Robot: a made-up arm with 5 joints. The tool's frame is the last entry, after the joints.
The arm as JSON. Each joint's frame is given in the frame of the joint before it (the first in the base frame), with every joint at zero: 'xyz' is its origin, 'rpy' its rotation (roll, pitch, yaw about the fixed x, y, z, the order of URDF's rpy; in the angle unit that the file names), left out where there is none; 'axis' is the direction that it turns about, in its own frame. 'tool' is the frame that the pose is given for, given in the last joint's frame.
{
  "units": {
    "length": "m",
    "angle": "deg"
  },
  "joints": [
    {
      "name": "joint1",
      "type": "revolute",
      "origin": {
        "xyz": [
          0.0,
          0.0,
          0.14
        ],
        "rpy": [
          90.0,
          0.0,
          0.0
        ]
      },
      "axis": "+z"
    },
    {
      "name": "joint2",
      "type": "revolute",
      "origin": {
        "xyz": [
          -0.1,
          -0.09,
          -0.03
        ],
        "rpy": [
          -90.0,
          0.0,
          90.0
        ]
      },
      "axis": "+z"
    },
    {
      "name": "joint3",
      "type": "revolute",
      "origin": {
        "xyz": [
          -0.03,
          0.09,
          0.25
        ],
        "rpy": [
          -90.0,
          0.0,
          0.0
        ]
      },
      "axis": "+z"
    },
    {
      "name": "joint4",
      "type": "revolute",
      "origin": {
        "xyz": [
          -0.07,
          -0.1,
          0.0
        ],
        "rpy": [
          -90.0,
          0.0,
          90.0
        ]
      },
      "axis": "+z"
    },
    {
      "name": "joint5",
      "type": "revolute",
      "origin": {
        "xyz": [
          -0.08,
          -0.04,
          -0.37
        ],
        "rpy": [
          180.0,
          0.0,
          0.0
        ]
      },
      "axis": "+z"
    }
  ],
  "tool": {
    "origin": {
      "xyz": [
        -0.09,
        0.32,
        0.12
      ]
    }
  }
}
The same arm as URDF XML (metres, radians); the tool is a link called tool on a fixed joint. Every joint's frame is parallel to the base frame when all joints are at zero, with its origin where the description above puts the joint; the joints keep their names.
<robot name="arm">
  <joint name="joint1" type="continuous">
    <parent link="base"/>
    <child link="link1"/>
    <origin xyz="0 0 0.14" rpy="0 0 0"/>
    <axis xyz="0 -1 0"/>
  </joint>
  <joint name="joint2" type="continuous">
    <parent link="link1"/>
    <child link="link2"/>
    <origin xyz="-0.1 0.03 -0.09" rpy="0 0 0"/>
    <axis xyz="-1 0 0"/>
  </joint>
  <joint name="joint3" type="continuous">
    <parent link="link2"/>
    <child link="link3"/>
    <origin xyz="-0.25 0.09 -0.03" rpy="0 0 0"/>
    <axis xyz="0 1 0"/>
  </joint>
  <joint name="joint4" type="continuous">
    <parent link="link3"/>
    <child link="link4"/>
    <origin xyz="-0.1 0 -0.07" rpy="0 0 0"/>
    <axis xyz="0 0 -1"/>
  </joint>
  <joint name="joint5" type="continuous">
    <parent link="link4"/>
    <child link="link5"/>
    <origin xyz="-0.08 0.04 0.37" rpy="0 0 0"/>
    <axis xyz="0 0 1"/>
  </joint>
  <joint name="tool_joint" type="fixed">
    <parent link="link5"/>
    <child link="tool"/>
    <origin xyz="-0.09 0.32 0.12" rpy="0 0 0"/>
  </joint>
  <link name="base"/>
  <link name="link1"/>
  <link name="link2"/>
  <link name="link3"/>
  <link name="link4"/>
  <link name="link5"/>
  <link name="tool"/>
</robot>

